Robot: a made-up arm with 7 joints.
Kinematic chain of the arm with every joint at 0, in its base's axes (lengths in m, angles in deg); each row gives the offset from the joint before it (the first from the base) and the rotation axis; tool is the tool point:
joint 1: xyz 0 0.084 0 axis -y
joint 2: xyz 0 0.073 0 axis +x
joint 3: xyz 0 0 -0.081 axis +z
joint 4: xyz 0 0 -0.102 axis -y
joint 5: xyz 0 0 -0.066 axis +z
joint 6: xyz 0 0 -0.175 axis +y
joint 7: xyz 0 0 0 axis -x
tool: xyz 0 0 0
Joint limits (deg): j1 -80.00..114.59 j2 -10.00..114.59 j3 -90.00..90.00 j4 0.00..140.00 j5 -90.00..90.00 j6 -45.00..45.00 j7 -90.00..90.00
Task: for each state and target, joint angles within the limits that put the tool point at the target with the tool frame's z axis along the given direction. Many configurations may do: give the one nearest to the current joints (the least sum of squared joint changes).
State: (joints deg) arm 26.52 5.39 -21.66 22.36 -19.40 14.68 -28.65
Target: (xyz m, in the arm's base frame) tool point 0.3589 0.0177 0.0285 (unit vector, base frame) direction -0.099 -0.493 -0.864
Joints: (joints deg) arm 67.64 -9.72 -27.03 49.35 -40.04 12.48 -77.86
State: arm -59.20 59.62 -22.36 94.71 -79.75 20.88 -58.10
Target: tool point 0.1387 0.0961 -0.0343 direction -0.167 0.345 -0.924
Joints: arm 1.11 32.29 -27.30 139.88 -81.23 12.50 -36.74
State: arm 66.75 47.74 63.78 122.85 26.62 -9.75 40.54
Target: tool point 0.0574 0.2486 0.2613 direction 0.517 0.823 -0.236
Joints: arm 105.45 23.85 8.01 97.56 39.52 -19.76 66.52
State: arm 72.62 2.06 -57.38 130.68 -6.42 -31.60 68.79
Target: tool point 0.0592 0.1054 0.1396 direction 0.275 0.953 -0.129
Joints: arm 67.96 -0.45 -18.79 138.36 -15.52 -24.35 61.43
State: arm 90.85 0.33 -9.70 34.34 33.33 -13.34 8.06
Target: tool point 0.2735 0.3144 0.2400 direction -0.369 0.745 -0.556
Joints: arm 106.28 33.10 -17.44 41.94 24.40 -17.28 60.49
